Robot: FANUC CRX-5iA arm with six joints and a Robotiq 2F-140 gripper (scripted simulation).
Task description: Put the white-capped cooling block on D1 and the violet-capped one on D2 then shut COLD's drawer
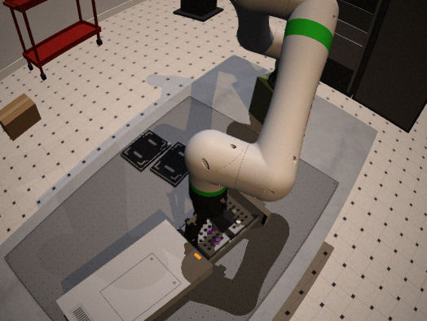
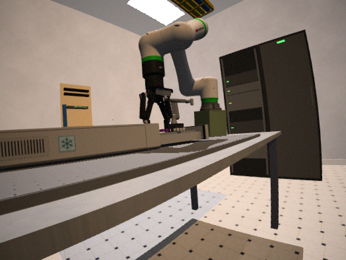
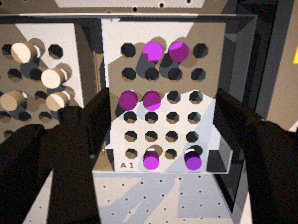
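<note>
Now: the drawer 70 mm behind my hand, 20 mm to the left of it and 30 mm below it. Also, from my hand: cooling block (30 mm below); cooler COLD (100 mm ahead, 20 mm to the right, 20 mm below); deck slot D1 (200 mm behind, 250 mm to the right, 60 mm below).
</note>
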